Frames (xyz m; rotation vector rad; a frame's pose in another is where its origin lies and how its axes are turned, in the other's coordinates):
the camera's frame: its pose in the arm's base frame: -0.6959 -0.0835 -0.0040 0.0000 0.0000 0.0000
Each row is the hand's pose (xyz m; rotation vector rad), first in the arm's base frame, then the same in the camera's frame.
Working: the arm's base frame: its pose in the camera's frame: 0.6959 0.0835 0.0040 0.0000 0.0000 0.0000

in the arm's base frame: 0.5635 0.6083 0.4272 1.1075 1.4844 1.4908
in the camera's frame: 1.2594 0.6918 0.4312 1.1075 1.4844 1.4908
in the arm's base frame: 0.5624 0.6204 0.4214 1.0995 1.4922 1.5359
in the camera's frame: 1.2583 0.7039 0.4254 1.0995 1.4922 1.5359
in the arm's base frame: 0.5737 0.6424 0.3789 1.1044 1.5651 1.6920
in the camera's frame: 1.2696 0.7259 0.3829 1.1044 1.5651 1.6920
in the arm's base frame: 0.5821 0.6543 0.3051 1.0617 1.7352 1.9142
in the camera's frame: 1.2780 0.7378 0.3091 1.0617 1.7352 1.9142
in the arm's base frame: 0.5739 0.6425 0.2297 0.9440 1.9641 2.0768
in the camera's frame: 1.2698 0.7260 0.2337 0.9440 1.9641 2.0768
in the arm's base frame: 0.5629 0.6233 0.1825 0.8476 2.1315 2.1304
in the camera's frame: 1.2588 0.7068 0.1865 0.8476 2.1315 2.1304
